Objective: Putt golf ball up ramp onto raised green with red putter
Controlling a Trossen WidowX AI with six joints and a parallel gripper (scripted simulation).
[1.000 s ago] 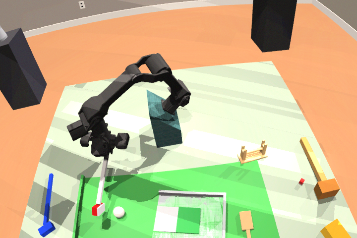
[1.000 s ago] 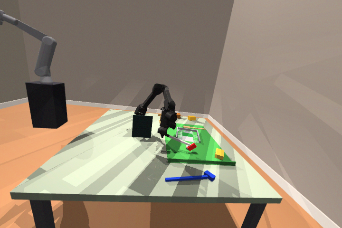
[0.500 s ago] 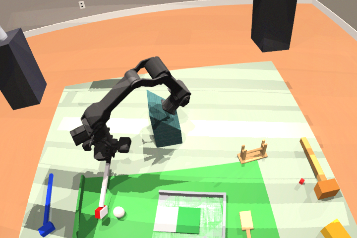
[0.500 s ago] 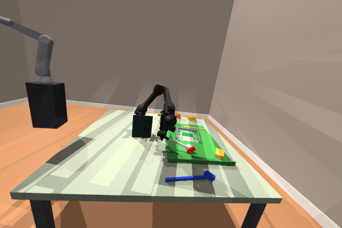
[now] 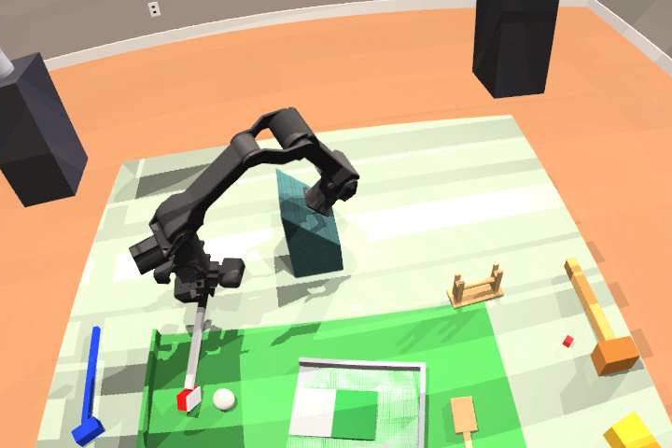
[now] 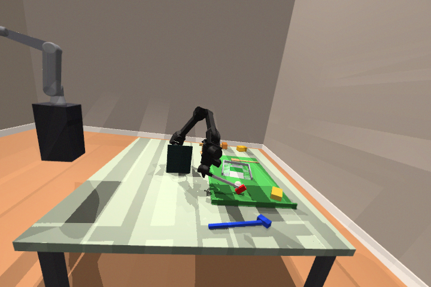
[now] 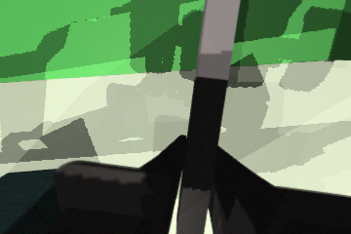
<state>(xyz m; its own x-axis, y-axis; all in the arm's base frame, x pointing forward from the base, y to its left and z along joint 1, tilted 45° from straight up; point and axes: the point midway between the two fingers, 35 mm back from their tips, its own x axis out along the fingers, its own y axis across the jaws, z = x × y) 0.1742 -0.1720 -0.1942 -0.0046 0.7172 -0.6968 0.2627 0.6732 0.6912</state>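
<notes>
Right now the red putter is 11 cm ahead of my gripper tip and 3 cm to the right of it. From my gripper tip the other things lie so: white golf ball 22 cm ahead, 1 cm to the left, 5 cm below; then green mat 30 cm ahead, 19 cm to the left, 7 cm below; then blue putter 15 cm ahead, 30 cm to the right, 6 cm below.
</notes>
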